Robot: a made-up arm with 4 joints. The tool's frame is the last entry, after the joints. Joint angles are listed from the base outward.
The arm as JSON. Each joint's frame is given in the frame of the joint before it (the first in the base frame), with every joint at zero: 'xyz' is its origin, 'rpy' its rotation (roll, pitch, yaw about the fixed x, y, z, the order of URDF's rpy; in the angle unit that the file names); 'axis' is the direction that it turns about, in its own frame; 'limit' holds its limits. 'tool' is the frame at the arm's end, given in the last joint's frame.
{
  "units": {
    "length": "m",
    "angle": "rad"
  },
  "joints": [
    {
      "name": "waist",
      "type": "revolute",
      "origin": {
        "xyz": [
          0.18,
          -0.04,
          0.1
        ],
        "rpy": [
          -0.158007,
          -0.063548,
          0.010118
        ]
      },
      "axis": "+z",
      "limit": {
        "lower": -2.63,
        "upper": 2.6
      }
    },
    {
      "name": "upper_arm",
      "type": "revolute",
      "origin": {
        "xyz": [
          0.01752,
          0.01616,
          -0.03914
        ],
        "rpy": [
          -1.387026,
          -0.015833,
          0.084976
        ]
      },
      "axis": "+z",
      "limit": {
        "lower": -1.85,
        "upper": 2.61
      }
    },
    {
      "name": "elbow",
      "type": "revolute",
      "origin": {
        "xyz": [
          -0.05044,
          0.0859,
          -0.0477
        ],
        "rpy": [
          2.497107,
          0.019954,
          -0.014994
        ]
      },
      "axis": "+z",
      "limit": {
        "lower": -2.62,
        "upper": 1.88
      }
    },
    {
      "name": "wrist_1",
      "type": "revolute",
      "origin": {
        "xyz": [
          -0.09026,
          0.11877,
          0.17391
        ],
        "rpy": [
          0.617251,
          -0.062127,
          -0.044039
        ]
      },
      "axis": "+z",
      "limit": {
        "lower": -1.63,
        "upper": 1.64
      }
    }
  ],
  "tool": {
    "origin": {
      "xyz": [
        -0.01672,
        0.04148,
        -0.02
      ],
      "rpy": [
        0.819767,
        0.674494,
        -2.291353
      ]
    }
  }
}
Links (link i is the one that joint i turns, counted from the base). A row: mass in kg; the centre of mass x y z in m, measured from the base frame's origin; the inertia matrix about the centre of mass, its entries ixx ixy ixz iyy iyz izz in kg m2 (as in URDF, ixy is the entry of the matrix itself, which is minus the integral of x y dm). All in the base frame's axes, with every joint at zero. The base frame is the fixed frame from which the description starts. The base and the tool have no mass.
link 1: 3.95; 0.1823 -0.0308 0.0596; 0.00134 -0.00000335 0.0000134 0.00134 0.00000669 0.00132
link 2: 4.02; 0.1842 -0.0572 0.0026; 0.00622 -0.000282 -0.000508 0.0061 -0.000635 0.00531
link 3: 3; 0.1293 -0.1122 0.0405; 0.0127 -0.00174 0.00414 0.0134 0.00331 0.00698
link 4: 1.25; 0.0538 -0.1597 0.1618; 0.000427 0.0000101 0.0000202 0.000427 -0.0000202 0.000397
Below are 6 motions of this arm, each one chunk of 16 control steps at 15 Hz.
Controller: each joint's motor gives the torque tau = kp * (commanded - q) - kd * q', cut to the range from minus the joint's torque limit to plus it. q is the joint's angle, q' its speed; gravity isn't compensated. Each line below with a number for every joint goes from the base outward.
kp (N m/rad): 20 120 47 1
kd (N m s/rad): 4.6 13 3.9 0.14
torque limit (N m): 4.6 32 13 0.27
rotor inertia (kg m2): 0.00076 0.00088 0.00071 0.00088
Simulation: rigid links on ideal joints. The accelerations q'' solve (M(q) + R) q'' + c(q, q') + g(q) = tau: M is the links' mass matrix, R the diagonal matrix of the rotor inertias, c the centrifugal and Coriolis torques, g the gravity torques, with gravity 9.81 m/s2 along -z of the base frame. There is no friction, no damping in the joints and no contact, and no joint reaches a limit. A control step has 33 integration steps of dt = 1/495 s. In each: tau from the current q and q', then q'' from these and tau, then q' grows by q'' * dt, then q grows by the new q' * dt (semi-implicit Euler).
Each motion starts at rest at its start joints. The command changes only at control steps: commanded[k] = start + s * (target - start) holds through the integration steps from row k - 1 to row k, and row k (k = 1, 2, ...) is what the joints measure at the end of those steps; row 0 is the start. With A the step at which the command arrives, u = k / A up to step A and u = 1 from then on. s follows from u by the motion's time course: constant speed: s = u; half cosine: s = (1 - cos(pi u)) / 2; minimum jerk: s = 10 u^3 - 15 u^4 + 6 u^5; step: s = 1 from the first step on.
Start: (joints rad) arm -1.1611 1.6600 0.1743 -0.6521
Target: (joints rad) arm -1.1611 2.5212 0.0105 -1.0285
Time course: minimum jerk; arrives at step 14
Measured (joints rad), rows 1 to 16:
1: -1.1692 1.6538 0.1512 -0.6712
2: -1.1764 1.6584 0.1387 -0.6888
3: -1.1834 1.6791 0.1294 -0.7050
4: -1.1895 1.7207 0.1179 -0.7258
5: -1.1940 1.7848 0.1019 -0.7545
6: -1.1965 1.8697 0.0813 -0.7920
7: -1.1967 1.9705 0.0571 -0.8370
8: -1.1950 2.0801 0.0314 -0.8863
9: -1.1919 2.1902 0.0066 -0.9360
10: -1.1884 2.2923 -0.0153 -0.9820
11: -1.1851 2.3790 -0.0325 -1.0210
12: -1.1826 2.4453 -0.0443 -1.0508
13: -1.1811 2.4897 -0.0507 -1.0708
14: -1.1806 2.5150 -0.0529 -1.0820
15: -1.1810 2.5284 -0.0527 -1.0871
16: -1.1818 2.5354 -0.0518 -1.0891

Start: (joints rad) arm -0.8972 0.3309 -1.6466 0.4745
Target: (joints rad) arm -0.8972 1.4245 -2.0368 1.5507
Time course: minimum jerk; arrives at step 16
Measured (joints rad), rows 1 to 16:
1: -0.9019 0.3298 -1.6776 0.4828
2: -0.9068 0.3368 -1.6972 0.4908
3: -0.9106 0.3568 -1.7124 0.5095
4: -0.9134 0.3950 -1.7312 0.5431
5: -0.9153 0.4540 -1.7570 0.5942
6: -0.9164 0.5335 -1.7902 0.6632
7: -0.9169 0.6307 -1.8294 0.7482
8: -0.9172 0.7410 -1.8721 0.8459
9: -0.9178 0.8580 -1.9156 0.9514
10: -0.9191 0.9750 -1.9568 1.0591
11: -0.9212 1.0850 -1.9934 1.1629
12: -0.9239 1.1820 -2.0236 1.2573
13: -0.9268 1.2610 -2.0461 1.3373
14: -0.9296 1.3194 -2.0609 1.3997
15: -0.9317 1.3574 -2.0685 1.4437
16: -0.9331 1.3786 -2.0710 1.4713

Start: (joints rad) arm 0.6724 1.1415 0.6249 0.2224
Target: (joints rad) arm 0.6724 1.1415 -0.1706 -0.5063
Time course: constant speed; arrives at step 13
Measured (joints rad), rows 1 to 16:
1: 0.6701 1.1236 0.5910 0.2218
2: 0.6641 1.1129 0.5425 0.2031
3: 0.6609 1.1080 0.4841 0.1671
4: 0.6598 1.1065 0.4210 0.1199
5: 0.6600 1.1066 0.3562 0.0660
6: 0.6608 1.1075 0.2906 0.0078
7: 0.6619 1.1088 0.2249 -0.0531
8: 0.6632 1.1103 0.1592 -0.1157
9: 0.6645 1.1118 0.0936 -0.1795
10: 0.6659 1.1134 0.0281 -0.2439
11: 0.6672 1.1150 -0.0373 -0.3087
12: 0.6686 1.1165 -0.1025 -0.3736
13: 0.6699 1.1180 -0.1675 -0.4384
14: 0.6739 1.1202 -0.2000 -0.4859
15: 0.6754 1.1210 -0.2134 -0.5139
16: 0.6755 1.1211 -0.2186 -0.5302

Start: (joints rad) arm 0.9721 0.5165 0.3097 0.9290
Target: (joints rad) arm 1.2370 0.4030 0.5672 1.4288
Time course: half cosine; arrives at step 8
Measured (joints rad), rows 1 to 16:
1: 0.9756 0.4938 0.3220 0.9612
2: 0.9801 0.4733 0.3483 1.0051
3: 0.9939 0.4536 0.3844 1.0612
4: 1.0171 0.4324 0.4299 1.1305
5: 1.0473 0.4103 0.4799 1.2079
6: 1.0813 0.3892 0.5278 1.2846
7: 1.1153 0.3716 0.5665 1.3507
8: 1.1449 0.3599 0.5903 1.3971
9: 1.1682 0.3538 0.6009 1.4243
10: 1.1859 0.3508 0.6050 1.4398
11: 1.1992 0.3494 0.6066 1.4486
12: 1.2090 0.3486 0.6072 1.4536
13: 1.2163 0.3482 0.6074 1.4565
14: 1.2217 0.3480 0.6075 1.4581
15: 1.2256 0.3479 0.6075 1.4590
16: 1.2285 0.3478 0.6075 1.4595

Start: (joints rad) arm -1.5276 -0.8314 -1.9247 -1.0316
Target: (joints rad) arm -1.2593 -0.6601 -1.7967 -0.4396
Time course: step
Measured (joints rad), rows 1 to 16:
1: -1.4813 -0.7456 -1.8628 -0.8558
2: -1.4308 -0.6984 -1.8394 -0.7049
3: -1.3931 -0.6734 -1.8296 -0.6118
4: -1.3654 -0.6602 -1.8251 -0.5536
5: -1.3452 -0.6533 -1.8230 -0.5170
6: -1.3304 -0.6498 -1.8219 -0.4940
7: -1.3195 -0.6479 -1.8212 -0.4795
8: -1.3115 -0.6469 -1.8209 -0.4703
9: -1.3056 -0.6464 -1.8206 -0.4645
10: -1.3013 -0.6462 -1.8205 -0.4608
11: -1.2981 -0.6461 -1.8204 -0.4585
12: -1.2957 -0.6460 -1.8203 -0.4570
13: -1.2940 -0.6460 -1.8202 -0.4560
14: -1.2927 -0.6460 -1.8202 -0.4554
15: -1.2917 -0.6460 -1.8202 -0.4550
16: -1.2910 -0.6460 -1.8201 -0.4548

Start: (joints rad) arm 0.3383 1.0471 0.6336 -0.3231
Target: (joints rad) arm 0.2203 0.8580 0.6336 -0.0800
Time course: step
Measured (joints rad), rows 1 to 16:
1: 0.3302 0.9475 0.6265 -0.2458
2: 0.2852 0.8799 0.6474 -0.1545
3: 0.2497 0.8429 0.6578 -0.0951
4: 0.2261 0.8239 0.6610 -0.0606
5: 0.2107 0.8144 0.6614 -0.0409
6: 0.2004 0.8097 0.6612 -0.0297
7: 0.1934 0.8073 0.6608 -0.0233
8: 0.1886 0.8062 0.6606 -0.0195
9: 0.1851 0.8056 0.6604 -0.0173
10: 0.1827 0.8053 0.6603 -0.0160
11: 0.1809 0.8052 0.6603 -0.0152
12: 0.1796 0.8051 0.6602 -0.0147
13: 0.1787 0.8051 0.6602 -0.0145
14: 0.1780 0.8051 0.6602 -0.0143
15: 0.1775 0.8051 0.6602 -0.0142
16: 0.1772 0.8051 0.6602 -0.0142

